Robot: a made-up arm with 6 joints. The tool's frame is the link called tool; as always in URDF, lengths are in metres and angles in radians.
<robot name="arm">
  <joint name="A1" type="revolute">
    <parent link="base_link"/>
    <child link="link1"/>
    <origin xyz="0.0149 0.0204 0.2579" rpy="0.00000 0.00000 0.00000"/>
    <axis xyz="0 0 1"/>
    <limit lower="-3.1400" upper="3.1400" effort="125" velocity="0.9"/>
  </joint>
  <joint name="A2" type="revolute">
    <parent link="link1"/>
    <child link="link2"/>
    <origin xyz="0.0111 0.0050 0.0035" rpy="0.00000 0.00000 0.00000"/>
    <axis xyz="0 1 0"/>
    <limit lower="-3.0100" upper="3.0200" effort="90" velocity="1.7"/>
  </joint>
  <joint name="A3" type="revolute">
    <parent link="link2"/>
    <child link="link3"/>
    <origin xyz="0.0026 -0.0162 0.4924" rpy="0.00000 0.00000 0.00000"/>
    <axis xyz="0 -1 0"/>
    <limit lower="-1.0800" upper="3.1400" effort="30" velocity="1.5"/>
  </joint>
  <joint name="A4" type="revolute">
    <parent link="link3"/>
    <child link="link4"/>
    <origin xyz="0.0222 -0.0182 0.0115" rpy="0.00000 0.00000 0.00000"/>
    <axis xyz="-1 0 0"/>
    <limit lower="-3.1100" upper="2.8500" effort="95" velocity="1.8"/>
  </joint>
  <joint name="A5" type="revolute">
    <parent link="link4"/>
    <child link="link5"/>
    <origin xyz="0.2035 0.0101 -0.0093" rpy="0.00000 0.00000 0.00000"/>
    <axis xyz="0 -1 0"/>
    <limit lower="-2.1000" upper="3.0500" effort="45" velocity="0.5"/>
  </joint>
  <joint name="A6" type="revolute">
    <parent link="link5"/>
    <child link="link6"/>
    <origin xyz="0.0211 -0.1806 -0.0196" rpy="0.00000 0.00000 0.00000"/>
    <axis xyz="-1 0 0"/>
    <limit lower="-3.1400" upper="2.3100" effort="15" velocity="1.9"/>
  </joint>
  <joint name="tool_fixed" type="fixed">
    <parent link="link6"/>
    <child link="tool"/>
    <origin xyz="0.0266 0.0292 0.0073" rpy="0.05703 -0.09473 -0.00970"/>
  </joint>
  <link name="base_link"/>
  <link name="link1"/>
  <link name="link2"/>
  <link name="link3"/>
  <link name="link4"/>
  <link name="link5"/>
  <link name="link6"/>
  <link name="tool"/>
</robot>
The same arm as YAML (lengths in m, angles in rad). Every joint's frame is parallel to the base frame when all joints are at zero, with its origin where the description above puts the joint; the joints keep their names.
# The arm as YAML. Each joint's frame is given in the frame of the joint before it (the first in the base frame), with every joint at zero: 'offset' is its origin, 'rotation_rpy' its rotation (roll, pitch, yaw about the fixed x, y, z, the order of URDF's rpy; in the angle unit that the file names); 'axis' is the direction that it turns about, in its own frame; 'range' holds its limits. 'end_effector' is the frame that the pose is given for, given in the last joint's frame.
length_unit: m
angle_unit: rad
chain:
  - id: A1
    offset: [0.0149, 0.0204, 0.2579]
    rotation_rpy: [0.0, 0.0, 0.0]
    axis: "+z"
    range: [-3.14, 3.14]
  - id: A2
    offset: [0.0111, 0.005, 0.0035]
    rotation_rpy: [0.0, 0.0, 0.0]
    axis: "+y"
    range: [-3.01, 3.02]
  - id: A3
    offset: [0.0026, -0.0162, 0.4924]
    rotation_rpy: [0.0, 0.0, 0.0]
    axis: "-y"
    range: [-1.08, 3.14]
  - id: A4
    offset: [0.0222, -0.0182, 0.0115]
    rotation_rpy: [0.0, 0.0, 0.0]
    axis: "-x"
    range: [-3.11, 2.85]
  - id: A5
    offset: [0.2035, 0.0101, -0.0093]
    rotation_rpy: [0.0, 0.0, 0.0]
    axis: "-y"
    range: [-2.1, 3.05]
  - id: A6
    offset: [0.0211, -0.1806, -0.0196]
    rotation_rpy: [0.0, 0.0, 0.0]
    axis: "-x"
    range: [-3.14, 2.31]
end_effector:
  offset: [0.0266, 0.0292, 0.0073]
  rotation_rpy: [0.057, -0.0947, -0.0097]

